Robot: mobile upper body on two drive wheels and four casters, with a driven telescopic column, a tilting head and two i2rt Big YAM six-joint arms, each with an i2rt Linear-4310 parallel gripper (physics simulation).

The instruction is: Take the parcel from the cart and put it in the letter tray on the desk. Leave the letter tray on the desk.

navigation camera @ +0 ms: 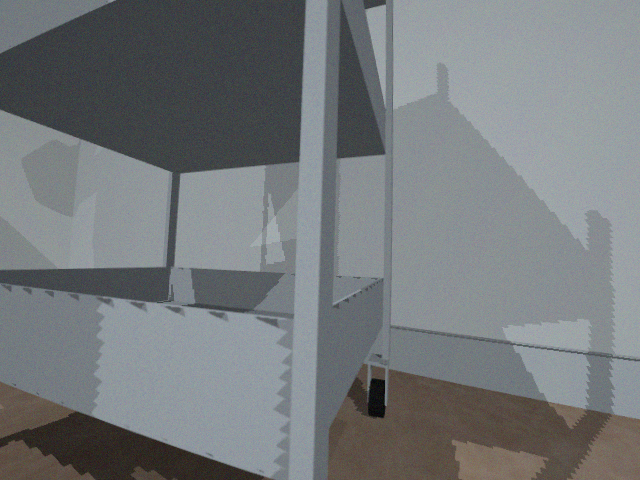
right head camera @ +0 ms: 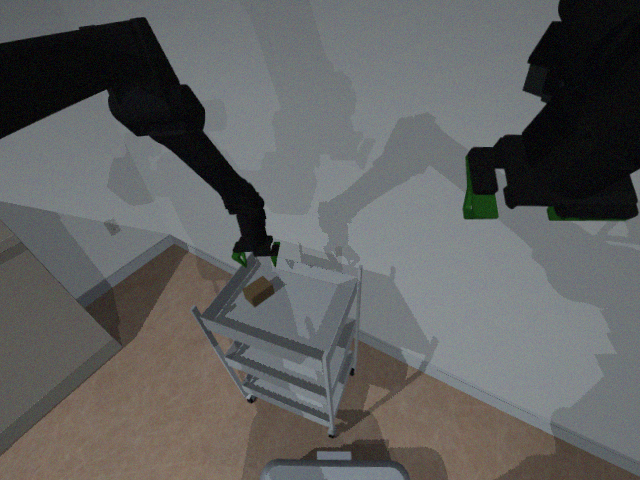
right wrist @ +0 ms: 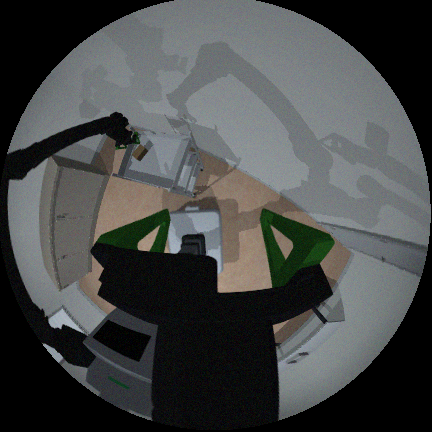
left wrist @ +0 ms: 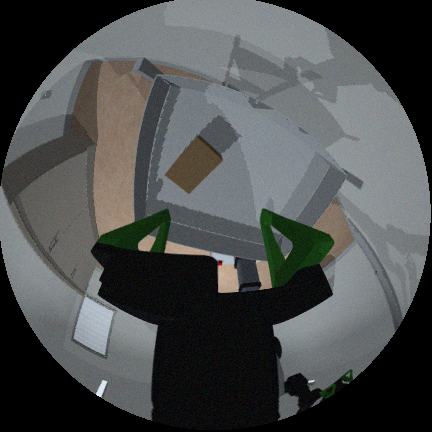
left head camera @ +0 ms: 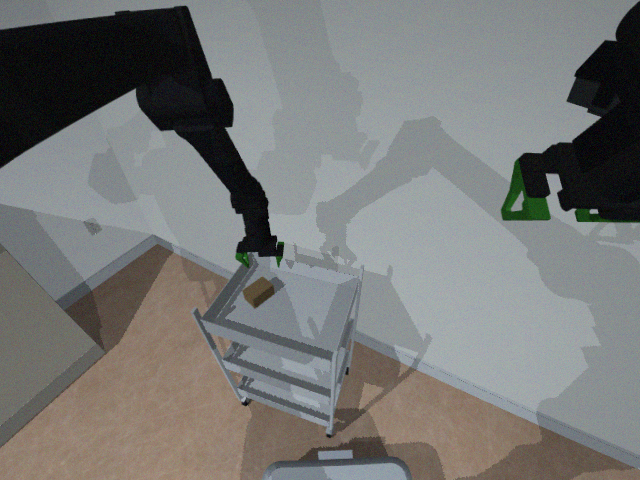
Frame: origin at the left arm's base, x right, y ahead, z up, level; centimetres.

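Seen in the pictures: left gripper, fingertip midpoint: [right head camera: 260, 266] [right wrist: 132, 144] [left wrist: 214, 213] [left head camera: 263, 266]; right gripper, fingertip midpoint: [right head camera: 506, 214] [right wrist: 214, 213] [left head camera: 540, 215].
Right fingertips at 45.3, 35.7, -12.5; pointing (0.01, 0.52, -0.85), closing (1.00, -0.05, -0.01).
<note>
A point is followed by its place in that frame, as x, y, z.
A brown box-shaped parcel [left head camera: 258, 292] @(-2.5, 71.8, -69.7) [right head camera: 258, 291] @(-2.2, 71.9, -69.7) [left wrist: 194, 165] @(-2.5, 74.2, -69.7) [right wrist: 140, 152] @(-0.8, 72.5, -70.0) lies on the top shelf of the light grey cart [left head camera: 266, 336] @(1.0, 57.9, -74.7) [right head camera: 263, 336] @(1.1, 57.4, -74.7) [left wrist: 145, 150] @(-12.4, 77.7, -71.7) [navigation camera: 312, 206] @(21.6, 44.2, -116.2), near its left side in the head views. My left gripper [left head camera: 262, 264] @(0.8, 72.7, -58.0) [right head camera: 259, 264] @(0.8, 72.7, -58.0) [left wrist: 214, 213] @(0.8, 72.7, -58.0) is open and empty, pointing down above the cart. The parcel lies beyond its fingertips in the left wrist view, apart from them. My right gripper [left head camera: 563, 215] [right head camera: 532, 215] [right wrist: 214, 213] @(45.3, 35.7, -12.5) is open and empty, well to the right of the cart. I cannot make out the letter tray or identify the desk.
A beige-grey cabinet-like unit [left head camera: 41, 335] @(-105.4, 74.4, -100.3) [right head camera: 51, 341] @(-108.5, 69.2, -102.4) [right wrist: 80, 220] @(-132.5, 28.6, -103.5) stands left of the cart. A wall [left head camera: 439, 258] @(61.6, 80.0, -64.2) rises close behind the cart. My pale base [left head camera: 336, 470] @(22.5, 28.4, -115.0) [right wrist: 212, 225] @(40.9, 17.5, -115.0) is at the cart's near side. The cart has raised rims and corner posts.
</note>
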